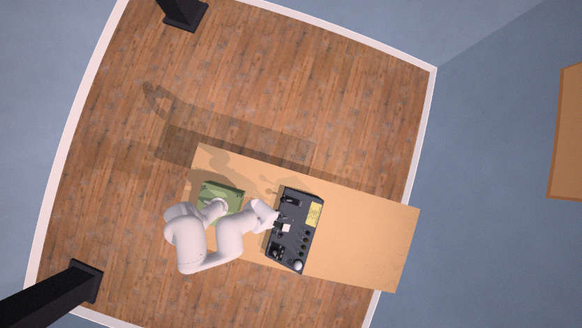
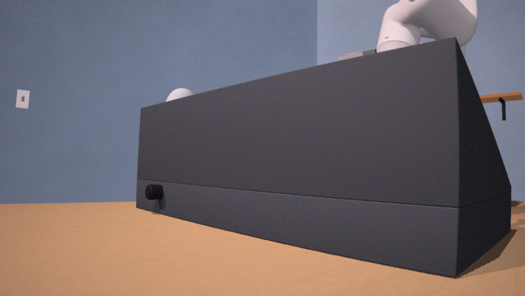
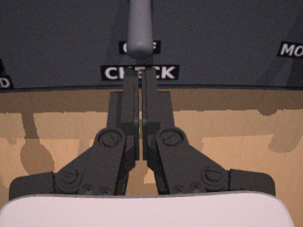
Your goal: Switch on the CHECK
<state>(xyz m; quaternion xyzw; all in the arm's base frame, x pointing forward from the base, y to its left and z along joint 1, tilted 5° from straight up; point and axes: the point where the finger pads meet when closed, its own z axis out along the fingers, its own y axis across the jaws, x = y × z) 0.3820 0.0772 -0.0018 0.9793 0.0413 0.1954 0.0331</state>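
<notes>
Right now the check toggle is 5 cm ahead of my hand and 1 cm below it. Round my hand: dark grey console: 9 cm ahead, 6 cm to the right, 3 cm below; then mode knob: 12 cm to the right, 6 cm ahead, 1 cm below; then black lever: 12 cm to the left, 2 cm ahead.
</notes>
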